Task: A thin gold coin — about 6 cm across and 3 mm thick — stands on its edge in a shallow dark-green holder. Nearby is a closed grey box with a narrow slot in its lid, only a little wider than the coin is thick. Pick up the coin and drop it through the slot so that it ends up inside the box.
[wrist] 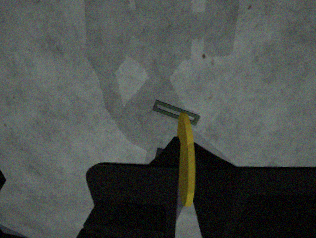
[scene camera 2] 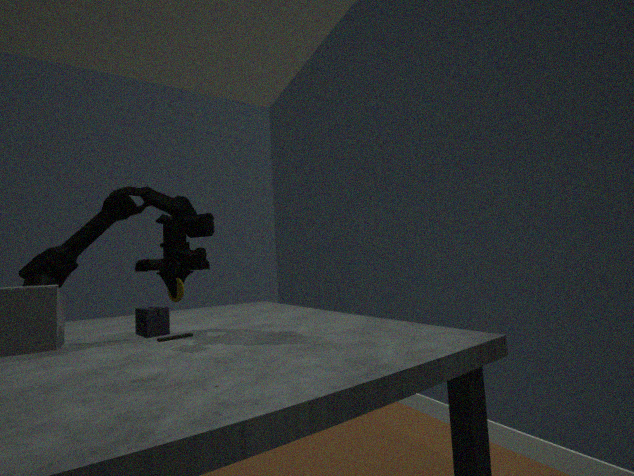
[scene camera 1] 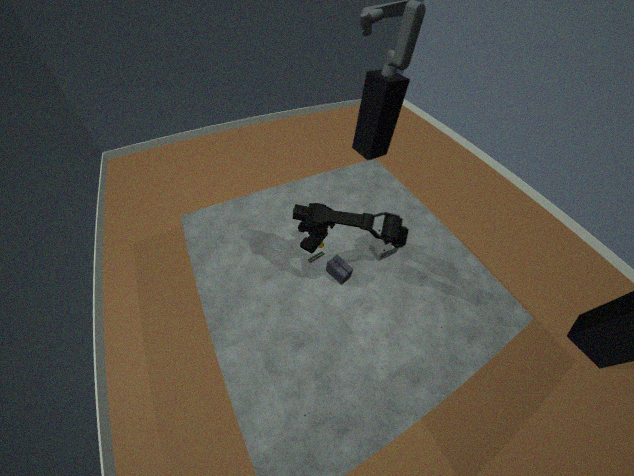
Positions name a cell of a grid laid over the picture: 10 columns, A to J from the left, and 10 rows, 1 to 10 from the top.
Labels:
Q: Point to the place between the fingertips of my gripper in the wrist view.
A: F6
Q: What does my gripper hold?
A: A gold coin.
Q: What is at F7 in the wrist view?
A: A gold coin.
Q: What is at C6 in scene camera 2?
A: My gripper.

